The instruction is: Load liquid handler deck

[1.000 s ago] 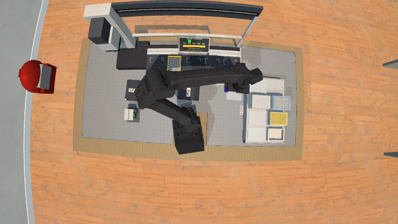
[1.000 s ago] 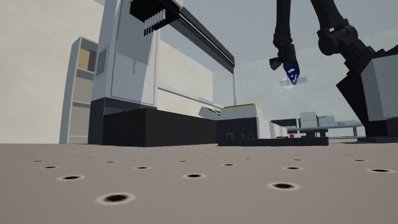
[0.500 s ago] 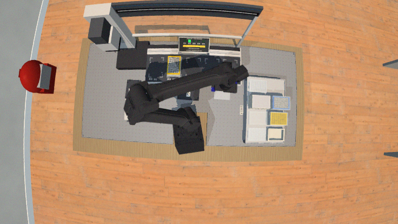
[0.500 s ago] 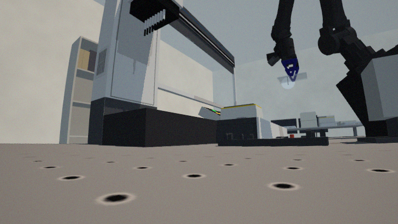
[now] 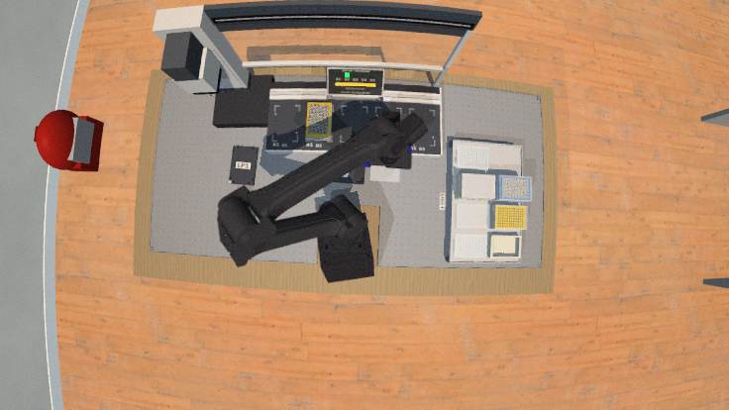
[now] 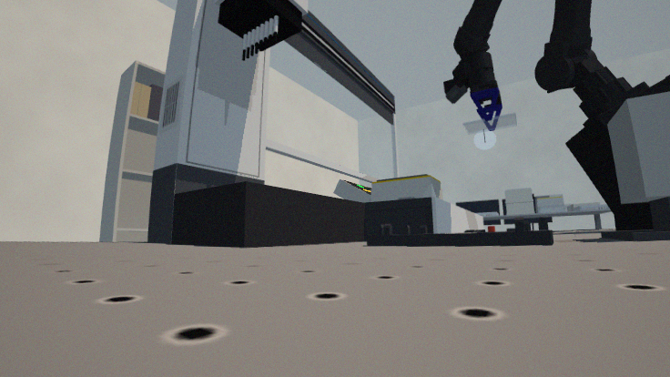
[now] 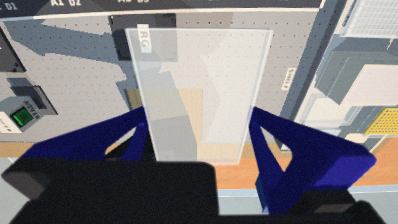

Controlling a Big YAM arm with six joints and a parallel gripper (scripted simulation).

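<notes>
Now: hand 40 mm short of the lid park LP1, 510 mm to the right of it and 290 mm above it. The rest, counted from my hand: clear plate lid right at my hand; regrip nest RG 10 mm ahead, 120 mm to the left, 290 mm below; yellow tip rack 170 mm ahead, 210 mm to the left, 190 mm below.
</notes>
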